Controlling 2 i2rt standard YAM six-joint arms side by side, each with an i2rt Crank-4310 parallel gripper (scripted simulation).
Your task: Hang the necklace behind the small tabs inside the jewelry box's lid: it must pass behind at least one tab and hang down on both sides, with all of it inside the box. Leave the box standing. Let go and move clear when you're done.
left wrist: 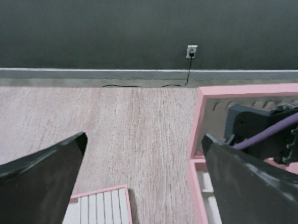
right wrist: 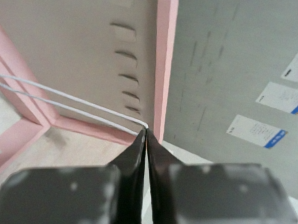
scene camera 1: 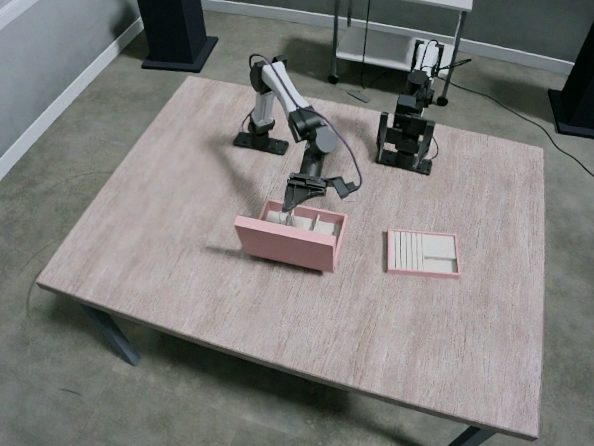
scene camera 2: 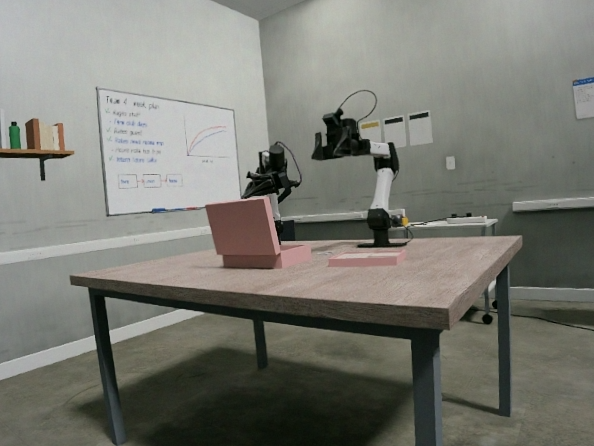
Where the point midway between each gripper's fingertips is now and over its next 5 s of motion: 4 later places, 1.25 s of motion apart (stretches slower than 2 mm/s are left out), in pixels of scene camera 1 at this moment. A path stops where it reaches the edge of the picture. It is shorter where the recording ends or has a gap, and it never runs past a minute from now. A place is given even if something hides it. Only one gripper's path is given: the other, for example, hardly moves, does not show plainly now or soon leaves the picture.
My right gripper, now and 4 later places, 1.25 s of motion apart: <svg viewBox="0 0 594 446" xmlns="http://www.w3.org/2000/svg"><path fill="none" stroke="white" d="M284 212L281 223L278 233L278 232L283 211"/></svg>
